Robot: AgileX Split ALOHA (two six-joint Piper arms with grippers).
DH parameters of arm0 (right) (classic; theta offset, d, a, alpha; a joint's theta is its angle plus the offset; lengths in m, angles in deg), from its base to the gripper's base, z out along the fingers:
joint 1: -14.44 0.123 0 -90
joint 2: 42.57 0 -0.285 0
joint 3: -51.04 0 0.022 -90
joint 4: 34.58 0.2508 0 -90
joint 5: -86.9 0 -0.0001 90
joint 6: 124.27 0.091 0 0
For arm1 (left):
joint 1: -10.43 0.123 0 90
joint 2: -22.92 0 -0.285 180
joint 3: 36.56 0 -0.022 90
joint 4: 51.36 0.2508 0 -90
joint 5: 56.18 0 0.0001 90
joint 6: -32.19 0.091 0 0
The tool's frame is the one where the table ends.
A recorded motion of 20 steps. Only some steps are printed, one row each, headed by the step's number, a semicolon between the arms.
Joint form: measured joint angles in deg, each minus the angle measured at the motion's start. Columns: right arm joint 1, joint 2, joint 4, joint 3, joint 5, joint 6; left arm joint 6, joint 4, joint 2, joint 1, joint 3, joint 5.
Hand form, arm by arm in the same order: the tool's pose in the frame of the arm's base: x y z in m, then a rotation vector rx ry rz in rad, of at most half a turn. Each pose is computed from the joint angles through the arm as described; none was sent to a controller.
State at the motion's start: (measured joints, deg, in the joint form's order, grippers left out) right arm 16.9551 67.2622 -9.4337 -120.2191 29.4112 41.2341; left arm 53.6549 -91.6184 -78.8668 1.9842 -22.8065 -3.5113
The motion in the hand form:
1: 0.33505 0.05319 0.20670 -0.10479 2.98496 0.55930; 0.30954 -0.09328 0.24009 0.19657 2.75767 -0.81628
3: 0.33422 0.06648 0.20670 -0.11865 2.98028 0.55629; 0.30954 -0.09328 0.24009 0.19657 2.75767 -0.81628
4: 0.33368 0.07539 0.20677 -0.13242 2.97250 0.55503; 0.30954 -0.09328 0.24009 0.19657 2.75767 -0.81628
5: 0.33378 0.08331 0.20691 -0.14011 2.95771 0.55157; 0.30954 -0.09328 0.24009 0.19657 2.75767 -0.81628
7: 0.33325 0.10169 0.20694 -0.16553 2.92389 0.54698; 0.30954 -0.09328 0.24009 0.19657 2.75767 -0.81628
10: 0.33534 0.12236 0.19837 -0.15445 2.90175 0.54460; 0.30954 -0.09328 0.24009 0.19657 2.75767 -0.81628
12: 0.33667 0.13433 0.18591 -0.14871 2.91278 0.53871; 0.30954 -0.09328 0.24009 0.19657 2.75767 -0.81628
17: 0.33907 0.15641 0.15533 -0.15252 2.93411 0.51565; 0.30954 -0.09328 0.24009 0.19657 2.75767 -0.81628
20: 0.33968 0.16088 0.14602 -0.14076 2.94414 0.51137; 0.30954 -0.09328 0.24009 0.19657 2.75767 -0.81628
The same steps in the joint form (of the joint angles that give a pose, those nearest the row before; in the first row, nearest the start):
1: 0.99 0.00 0.00 -0.15 0.06 1.06; 0.00 0.00 0.00 0.00 0.00 0.00
3: 3.33 0.00 -0.13 -0.15 1.10 2.73; 0.00 0.00 0.00 0.00 0.00 0.00
4: 4.89 0.00 -0.13 -0.15 1.99 3.58; 0.00 0.00 0.00 0.00 0.00 0.00
5: 6.29 0.00 -0.13 -0.15 3.28 4.40; 0.00 0.00 0.00 0.00 0.00 0.00
7: 9.50 0.07 -0.13 -0.15 6.17 5.99; 0.00 0.00 0.00 0.00 0.00 0.00
10: 12.97 1.71 -0.07 -0.27 10.17 8.78; 0.00 0.00 0.00 0.00 0.00 0.00
12: 14.91 3.78 -0.13 -0.27 12.27 10.28; 0.00 0.00 0.00 0.00 0.00 0.00
17: 18.42 8.73 -0.20 -0.26 16.99 12.13; 0.00 0.00 0.00 0.00 0.00 0.00
20: 19.08 10.21 0.00 -0.26 18.15 12.73; 0.00 0.00 0.00 0.00 0.00 0.00

